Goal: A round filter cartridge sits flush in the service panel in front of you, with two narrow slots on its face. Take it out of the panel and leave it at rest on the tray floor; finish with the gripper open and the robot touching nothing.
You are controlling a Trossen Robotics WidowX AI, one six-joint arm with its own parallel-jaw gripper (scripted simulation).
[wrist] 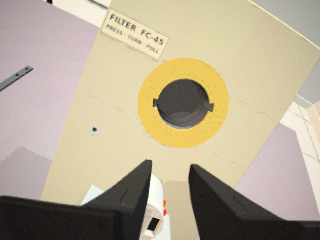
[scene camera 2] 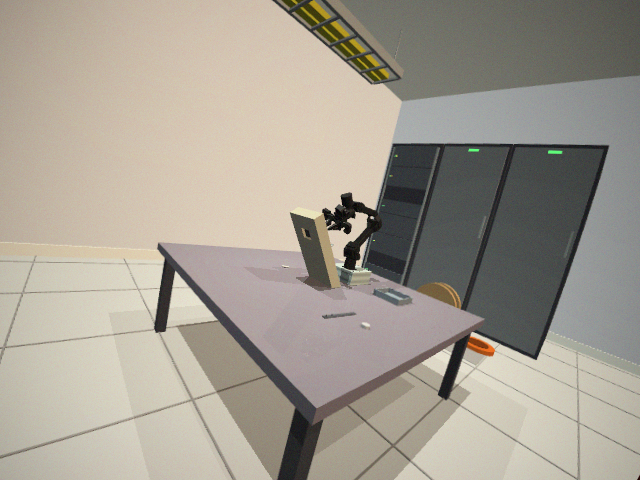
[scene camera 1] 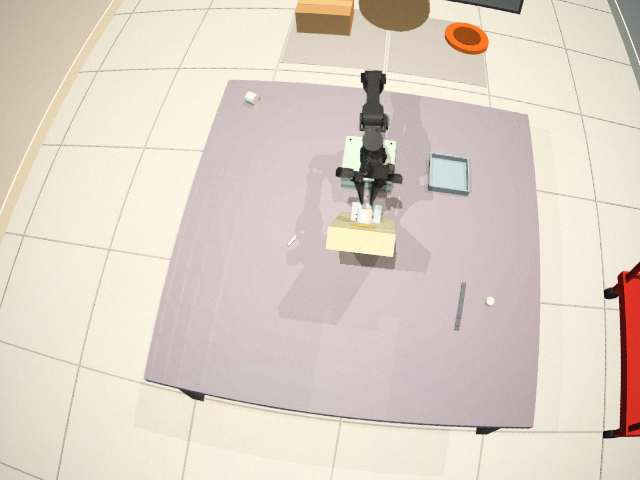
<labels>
same spot on service panel: (wrist: 209, 90) = (scene camera 1: 359, 226)
</labels>
